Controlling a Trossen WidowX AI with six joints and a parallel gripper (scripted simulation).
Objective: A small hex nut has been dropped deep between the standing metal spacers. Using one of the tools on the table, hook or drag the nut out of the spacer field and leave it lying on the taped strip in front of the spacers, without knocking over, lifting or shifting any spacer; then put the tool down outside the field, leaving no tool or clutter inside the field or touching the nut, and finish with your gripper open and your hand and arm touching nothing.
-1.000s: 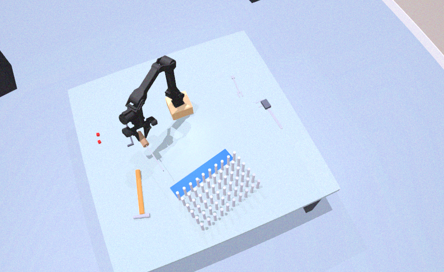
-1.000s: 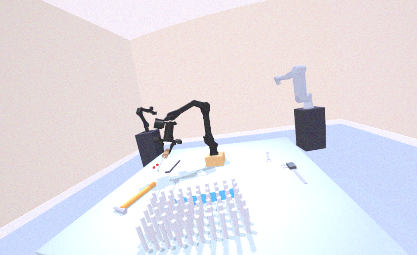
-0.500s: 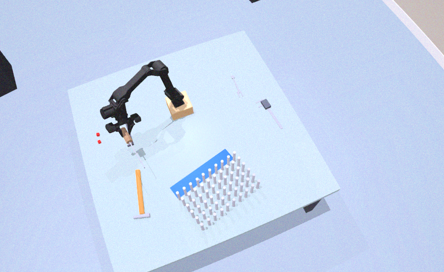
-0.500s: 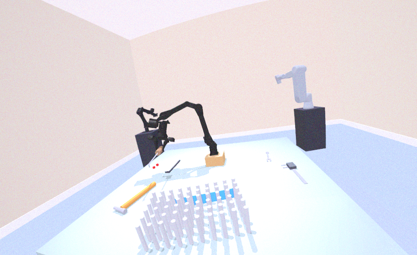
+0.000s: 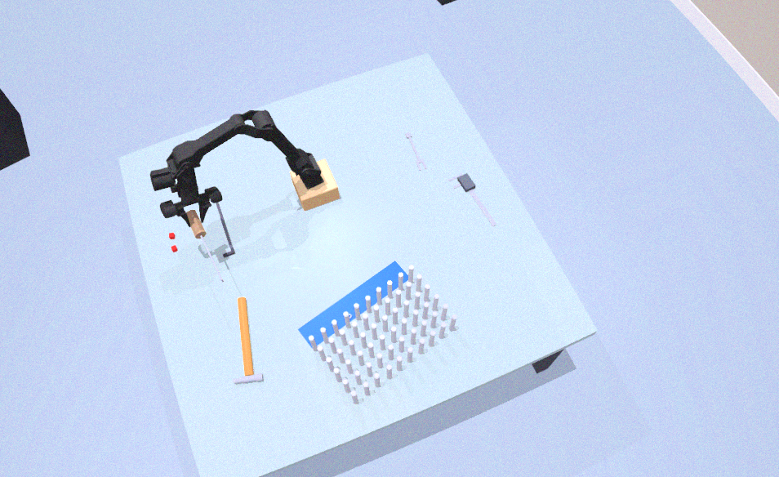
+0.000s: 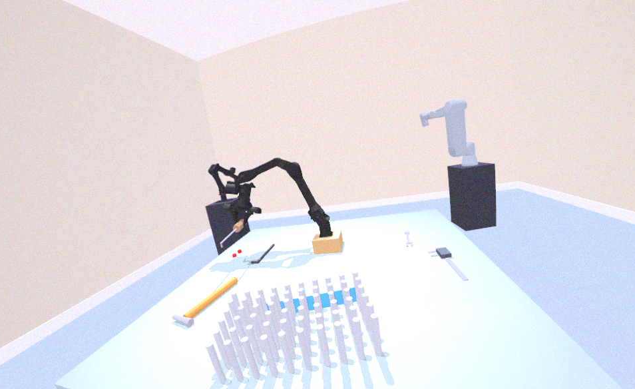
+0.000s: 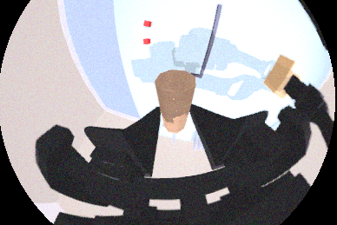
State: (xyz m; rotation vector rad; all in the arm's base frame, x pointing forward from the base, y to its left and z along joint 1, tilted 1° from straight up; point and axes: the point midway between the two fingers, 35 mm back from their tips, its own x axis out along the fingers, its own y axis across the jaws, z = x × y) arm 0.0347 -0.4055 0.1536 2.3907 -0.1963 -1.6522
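The thin hook tool lies 10 cm ahead of my gripper tip and 1 cm below it. Also, from my gripper tip: small wrench 81 cm to the left, 19 cm below, 1 cm behind; then blue taped strip 40 cm ahead, 34 cm to the left, 19 cm below.
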